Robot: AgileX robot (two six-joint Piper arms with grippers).
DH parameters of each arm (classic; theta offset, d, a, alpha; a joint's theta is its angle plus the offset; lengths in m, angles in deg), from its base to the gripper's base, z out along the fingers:
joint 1: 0 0.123 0 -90
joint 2: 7.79 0 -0.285 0
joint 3: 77.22 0 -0.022 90
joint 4: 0 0.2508 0 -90
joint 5: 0 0 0.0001 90
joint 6: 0 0.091 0 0
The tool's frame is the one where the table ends.
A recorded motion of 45 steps. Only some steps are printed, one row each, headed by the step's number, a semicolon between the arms.
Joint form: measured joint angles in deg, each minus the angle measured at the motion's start. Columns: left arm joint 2, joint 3, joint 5, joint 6, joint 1, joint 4; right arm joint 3, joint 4, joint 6, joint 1, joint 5, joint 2.
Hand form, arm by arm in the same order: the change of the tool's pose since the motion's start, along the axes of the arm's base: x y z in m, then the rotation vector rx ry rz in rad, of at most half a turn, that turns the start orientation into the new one. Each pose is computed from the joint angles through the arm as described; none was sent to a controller.
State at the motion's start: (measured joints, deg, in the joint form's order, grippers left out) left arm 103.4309 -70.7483 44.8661 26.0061 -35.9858 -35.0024; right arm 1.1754 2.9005 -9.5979 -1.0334 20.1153 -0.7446
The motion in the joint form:
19: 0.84 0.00 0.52 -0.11 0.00 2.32; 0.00 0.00 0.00 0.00 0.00 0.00
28: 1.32 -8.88 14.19 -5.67 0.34 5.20; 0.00 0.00 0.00 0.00 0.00 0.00
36: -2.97 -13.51 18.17 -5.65 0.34 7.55; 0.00 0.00 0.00 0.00 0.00 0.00
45: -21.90 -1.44 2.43 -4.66 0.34 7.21; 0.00 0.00 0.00 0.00 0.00 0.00
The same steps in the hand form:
19: 0.0010 0.0016 -0.0068 0.0399 -0.0006 -0.0219; 0.0000 0.0000 0.0000 0.0000 0.0000 0.0000
28: 0.0042 -0.0027 0.0258 0.0692 0.0966 -0.0666; 0.0000 0.0000 0.0000 0.0000 0.0000 0.0000
36: -0.0006 0.0024 0.0728 0.0441 -0.0007 -0.1080; 0.0000 0.0000 0.0000 0.0000 0.0000 0.0000
45: -0.0462 0.0428 0.1321 -0.1386 -0.3198 0.0136; 0.0000 0.0000 0.0000 0.0000 0.0000 0.0000

